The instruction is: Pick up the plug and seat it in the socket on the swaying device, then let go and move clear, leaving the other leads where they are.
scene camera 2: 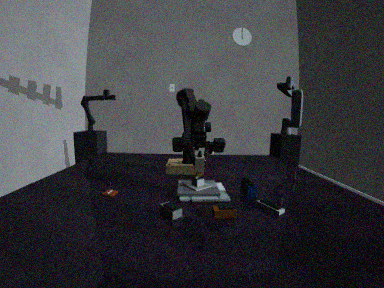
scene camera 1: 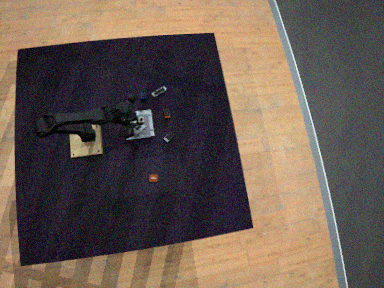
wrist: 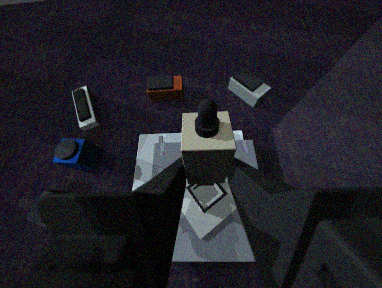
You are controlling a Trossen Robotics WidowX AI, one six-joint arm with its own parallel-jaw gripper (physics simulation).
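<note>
My gripper [scene camera 1: 138, 120] [scene camera 2: 199, 158] [wrist: 205, 161] is shut on the beige block-shaped plug [scene camera 1: 141, 120] [scene camera 2: 200, 165] [wrist: 207, 142], which has a black knob-like stub on top and is held upright. The plug is over the device [scene camera 1: 148, 131] [scene camera 2: 220, 192] [wrist: 214, 252], a grey plate on a white base. The socket [scene camera 2: 199, 182] [wrist: 207, 196], a small raised whitish block with a black square outline, is close below the plug in scene camera 2. The plug's lower end is dark in the wrist view; whether it touches the socket cannot be told.
Beyond the device lie a white lead [scene camera 1: 159, 91] [scene camera 2: 271, 207] [wrist: 88, 120], an orange lead [scene camera 1: 167, 116] [scene camera 2: 225, 213] [wrist: 177, 83] and a grey lead [scene camera 1: 169, 137] [scene camera 2: 176, 214] [wrist: 243, 94]. A blue block [scene camera 1: 143, 95] [wrist: 75, 154] is beside it; a flat orange piece [scene camera 1: 153, 178] [scene camera 2: 110, 193] lies farther off.
</note>
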